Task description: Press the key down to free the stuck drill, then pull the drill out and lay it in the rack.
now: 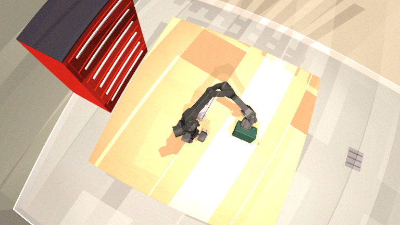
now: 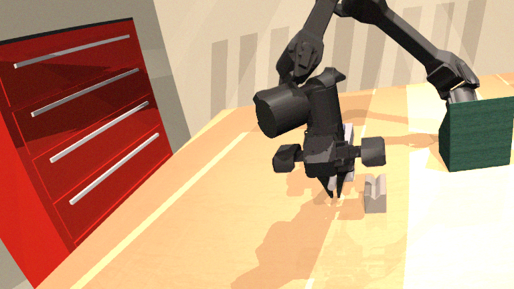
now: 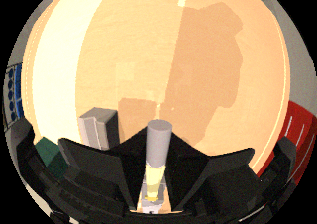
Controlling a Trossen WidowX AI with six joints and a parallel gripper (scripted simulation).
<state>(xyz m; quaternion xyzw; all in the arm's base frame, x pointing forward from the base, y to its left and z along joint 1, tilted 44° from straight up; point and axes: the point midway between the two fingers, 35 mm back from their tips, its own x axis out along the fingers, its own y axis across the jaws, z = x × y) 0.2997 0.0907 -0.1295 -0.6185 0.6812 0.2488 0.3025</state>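
The drill lies 4 cm to the right of my gripper tip and 3 cm above it. The rest, counted from my gripper tip: v-grooved rack: 7 cm behind, 3 cm to the right, 2 cm below; blue key: 2 cm behind, 22 cm to the right, 1 cm above; pale grey holder block: 2 cm behind, 20 cm to the right.
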